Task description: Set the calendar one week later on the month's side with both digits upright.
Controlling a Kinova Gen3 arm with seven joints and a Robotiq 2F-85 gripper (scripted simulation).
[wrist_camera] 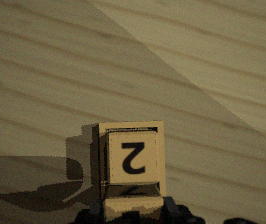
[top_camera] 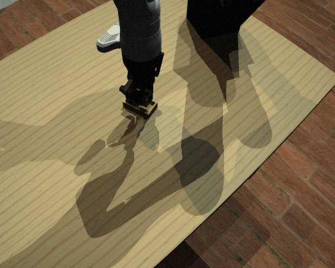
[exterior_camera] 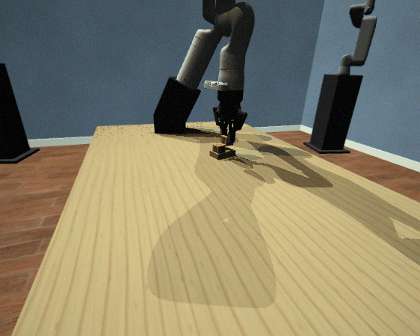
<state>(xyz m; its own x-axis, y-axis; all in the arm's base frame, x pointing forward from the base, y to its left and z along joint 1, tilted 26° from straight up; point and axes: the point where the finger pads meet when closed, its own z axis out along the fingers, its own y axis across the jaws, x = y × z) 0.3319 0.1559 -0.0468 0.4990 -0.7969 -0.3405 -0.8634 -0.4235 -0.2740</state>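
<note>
The wooden tray lies 10 mm ahead of my hand, 10 mm to the right of it and 50 mm below it. The rest, counted from my hand: cube: 10 mm ahead, 30 mm to the right, 40 mm below.
</note>
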